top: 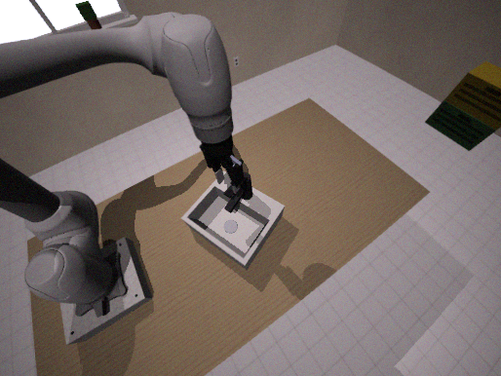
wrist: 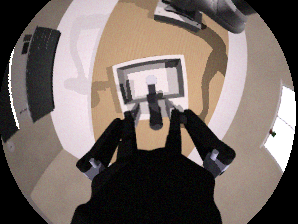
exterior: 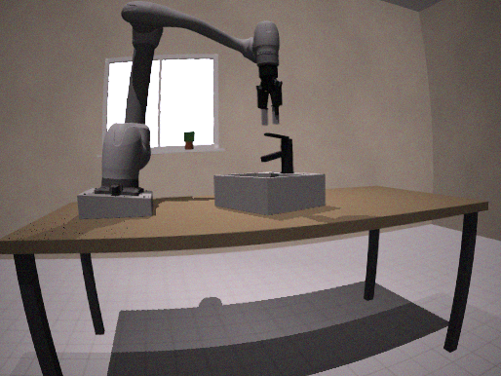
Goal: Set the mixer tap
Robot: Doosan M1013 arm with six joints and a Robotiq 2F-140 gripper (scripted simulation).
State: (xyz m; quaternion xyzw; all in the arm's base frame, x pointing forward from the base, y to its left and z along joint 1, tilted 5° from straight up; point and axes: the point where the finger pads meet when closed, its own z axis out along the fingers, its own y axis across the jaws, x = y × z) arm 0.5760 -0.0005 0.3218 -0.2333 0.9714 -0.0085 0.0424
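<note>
The black mixer tap lies 12 cm below my hand, 5 cm ahead of it and 3 cm to the left of it. Round my hand: sink basin: 31 cm below, 3 cm behind, 2 cm to the right.
</note>
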